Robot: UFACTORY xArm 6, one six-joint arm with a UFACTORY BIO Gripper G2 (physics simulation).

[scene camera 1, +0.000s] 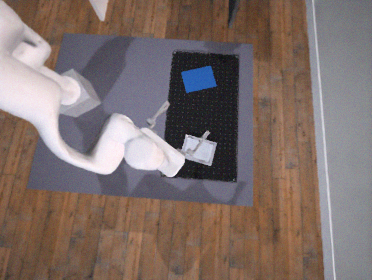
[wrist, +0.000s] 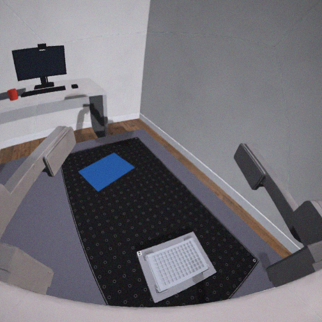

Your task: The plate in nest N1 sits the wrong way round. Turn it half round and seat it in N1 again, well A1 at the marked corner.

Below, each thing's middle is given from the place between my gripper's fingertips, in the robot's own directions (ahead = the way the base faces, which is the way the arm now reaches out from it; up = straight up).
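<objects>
There is the clear well plate (wrist: 170, 266), and my hand is 31 cm above it, 7 cm short of it and 5 cm to the left of it. Counting from my hand as well, the grey nest (wrist: 146, 271) is 32 cm below, 7 cm ahead and 5 cm to the right, while the blue rectangle (wrist: 101, 173) is 33 cm below, 33 cm to the left and 1 cm behind. Going by their middles, the blue rectangle is the farthest from my hand of the things named here.
</objects>
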